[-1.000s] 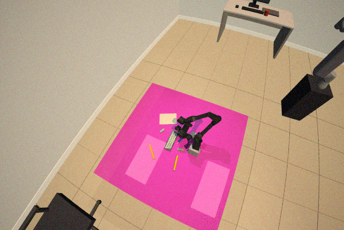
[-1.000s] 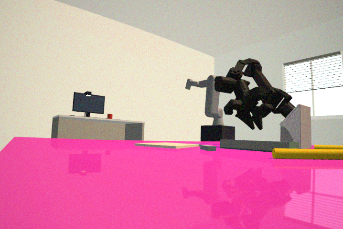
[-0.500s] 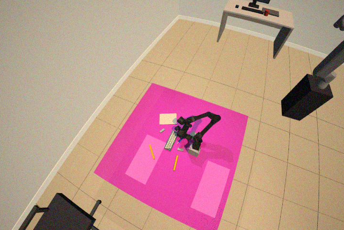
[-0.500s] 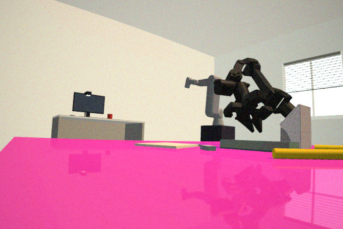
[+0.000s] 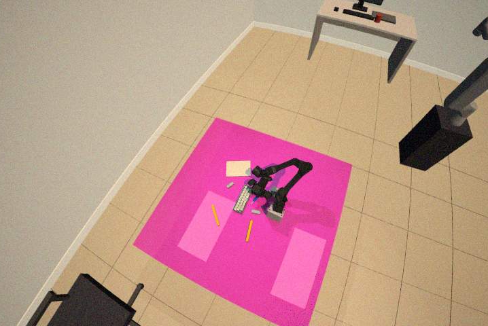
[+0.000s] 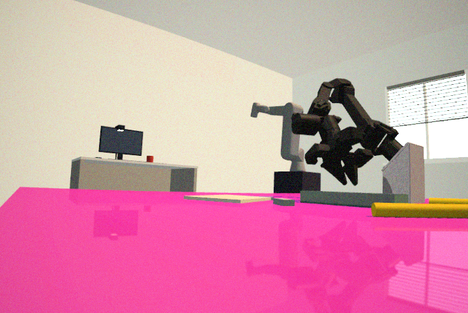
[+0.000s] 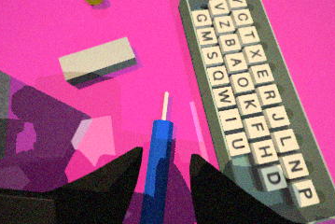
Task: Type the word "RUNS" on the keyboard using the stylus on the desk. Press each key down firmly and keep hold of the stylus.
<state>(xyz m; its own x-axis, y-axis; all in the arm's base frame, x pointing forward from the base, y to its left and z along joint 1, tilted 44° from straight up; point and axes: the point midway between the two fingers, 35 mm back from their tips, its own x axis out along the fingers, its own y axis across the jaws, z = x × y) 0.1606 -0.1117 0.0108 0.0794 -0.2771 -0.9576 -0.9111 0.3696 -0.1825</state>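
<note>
Right now the blue stylus is 40 mm below my gripper tip and 20 mm to the left of it. Also, from my gripper tip: yellow rod: 250 mm to the left, 40 mm below, 30 mm behind; then stylus tip: 50 mm to the left, 40 mm below, 20 mm ahead; then grey block: 110 mm to the right, 40 mm below, 10 mm ahead.
</note>
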